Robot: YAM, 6 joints.
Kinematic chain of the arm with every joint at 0, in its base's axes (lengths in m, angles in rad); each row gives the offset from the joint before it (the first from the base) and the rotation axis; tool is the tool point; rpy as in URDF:
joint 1: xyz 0 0 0.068 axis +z
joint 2: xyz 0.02 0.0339 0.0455 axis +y
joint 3: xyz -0.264 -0.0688 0 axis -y
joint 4: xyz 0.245 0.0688 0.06 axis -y
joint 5: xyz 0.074 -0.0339 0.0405 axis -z
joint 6: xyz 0.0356 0 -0.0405 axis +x
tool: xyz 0 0 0 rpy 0 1.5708 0
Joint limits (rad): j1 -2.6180..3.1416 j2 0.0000..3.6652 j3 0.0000..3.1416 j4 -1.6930..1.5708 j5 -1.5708..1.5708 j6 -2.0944..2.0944
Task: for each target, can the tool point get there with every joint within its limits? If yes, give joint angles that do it. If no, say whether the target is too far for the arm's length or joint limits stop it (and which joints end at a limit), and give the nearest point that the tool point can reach.
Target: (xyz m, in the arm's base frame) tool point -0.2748 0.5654 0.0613
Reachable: yes | joints 1.9765 3.1968 2.8481 0.2388 -0.9682 -1.7756
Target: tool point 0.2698 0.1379 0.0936
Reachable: yes | joints 0.4484 1.8426 0.8734 -0.3804 -0.2055 -0.0497
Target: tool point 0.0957 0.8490 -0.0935
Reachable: no: too far | nearest point 0.0703 0.6235 -0.0372 | short by 0.234 m
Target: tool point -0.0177 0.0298 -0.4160
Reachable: no: joint limits stop it (at a limit: joint 2) | nearest point -0.0394 0.0663 -0.3371 | short by 0.090 m
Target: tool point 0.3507 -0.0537 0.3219
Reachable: yes | joints -0.0586 1.6234 1.3843 -0.4517 1.1946 0.1015
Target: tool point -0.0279 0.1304 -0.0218
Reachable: yes | joints 1.8869 2.2329 0.4438 -0.3260 0.4056 1.7681
